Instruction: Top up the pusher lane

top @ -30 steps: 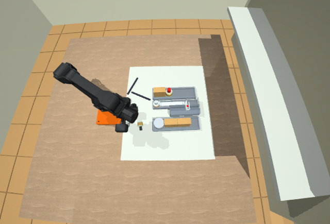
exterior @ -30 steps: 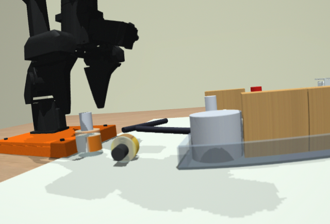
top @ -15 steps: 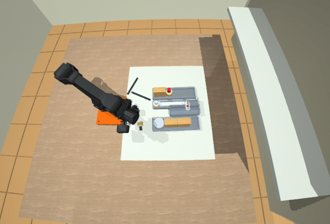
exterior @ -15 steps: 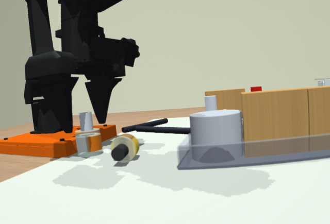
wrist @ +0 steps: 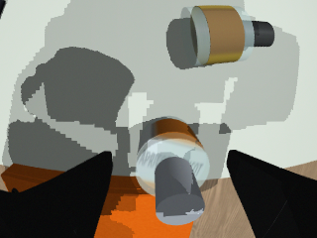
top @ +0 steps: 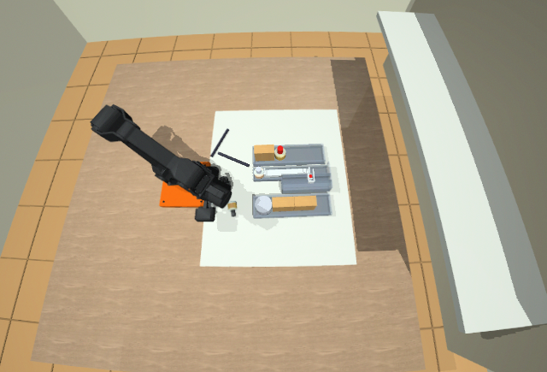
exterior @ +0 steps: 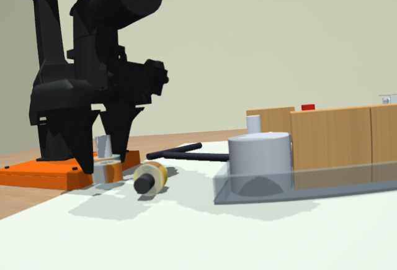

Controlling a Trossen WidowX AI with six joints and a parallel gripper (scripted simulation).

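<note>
The grey cylinder lies 180 mm ahead of my gripper tip, 40 mm to the right of it and 10 mm above it. The rest, counted from my gripper tip: sprung lane: 320 mm ahead, 50 mm to the left; red mark: 360 mm ahead, 40 mm to the left, 50 mm above.
</note>
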